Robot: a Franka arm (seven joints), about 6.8 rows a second.
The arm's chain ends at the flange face. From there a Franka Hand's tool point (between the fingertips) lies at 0.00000 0.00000 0.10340 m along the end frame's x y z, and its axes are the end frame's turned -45 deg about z.
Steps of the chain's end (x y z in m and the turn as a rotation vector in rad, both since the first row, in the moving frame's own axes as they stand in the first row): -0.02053 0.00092 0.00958 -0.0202 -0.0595 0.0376; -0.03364 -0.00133 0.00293 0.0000 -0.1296 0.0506; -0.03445 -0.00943 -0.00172 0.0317 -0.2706 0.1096; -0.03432 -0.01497 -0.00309 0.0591 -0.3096 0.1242; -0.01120 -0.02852 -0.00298 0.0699 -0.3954 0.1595; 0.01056 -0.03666 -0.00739 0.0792 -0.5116 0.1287; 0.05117 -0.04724 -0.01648 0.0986 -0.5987 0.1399; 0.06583 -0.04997 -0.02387 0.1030 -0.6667 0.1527; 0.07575 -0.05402 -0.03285 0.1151 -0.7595 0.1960
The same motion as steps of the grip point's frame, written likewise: -0.02094 -0.01685 0.00938 0.0278 -0.0564 0.0376; -0.03205 -0.03441 0.00206 0.0916 -0.0916 0.0506; -0.03371 -0.05376 -0.00553 0.2138 -0.1689 0.1096; -0.02999 -0.06242 -0.00818 0.2607 -0.1771 0.1242; -0.00815 -0.06293 -0.01119 0.3290 -0.2302 0.1595; 0.00597 -0.06162 -0.02092 0.4178 -0.3058 0.1287; 0.03879 -0.04745 -0.03491 0.4931 -0.3536 0.1399; 0.04800 -0.04370 -0.04648 0.5443 -0.3986 0.1527; 0.05537 -0.04647 -0.06179 0.6184 -0.4557 0.1960
